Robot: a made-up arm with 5 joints.
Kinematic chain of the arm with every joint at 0, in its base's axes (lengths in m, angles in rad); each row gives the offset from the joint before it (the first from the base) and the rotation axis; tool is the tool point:
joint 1: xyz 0 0 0.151 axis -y
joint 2: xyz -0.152 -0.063 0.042 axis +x
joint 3: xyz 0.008 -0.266 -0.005 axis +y
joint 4: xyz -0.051 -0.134 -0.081 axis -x
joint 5: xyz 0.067 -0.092 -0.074 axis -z
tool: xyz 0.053 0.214 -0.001
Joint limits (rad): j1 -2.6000..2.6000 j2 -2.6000..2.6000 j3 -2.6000..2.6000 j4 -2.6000..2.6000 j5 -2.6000..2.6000
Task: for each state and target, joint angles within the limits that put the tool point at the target. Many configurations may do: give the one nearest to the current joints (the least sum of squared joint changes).
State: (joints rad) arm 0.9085 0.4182 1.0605 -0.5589 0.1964
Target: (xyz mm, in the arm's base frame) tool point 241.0 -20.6 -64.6
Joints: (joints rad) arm 1.2295 1.1280 0.8692 -0.5727 0.4163
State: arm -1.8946 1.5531 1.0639 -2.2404 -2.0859
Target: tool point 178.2 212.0 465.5
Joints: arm -2.2387 2.0297 0.3209 -2.1078 -2.6000
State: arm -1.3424 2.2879 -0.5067 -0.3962 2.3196
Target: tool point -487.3 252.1 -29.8
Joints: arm -1.4553 1.9412 -0.6497 -0.3195 2.1987
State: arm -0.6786 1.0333 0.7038 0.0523 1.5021
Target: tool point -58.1 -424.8 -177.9
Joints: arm -0.3458 0.4081 0.2036 0.1126 1.2344
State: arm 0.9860 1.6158 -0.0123 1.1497 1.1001
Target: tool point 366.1 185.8 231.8
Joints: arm 1.5640 1.9073 -0.0894 1.0533 0.9142
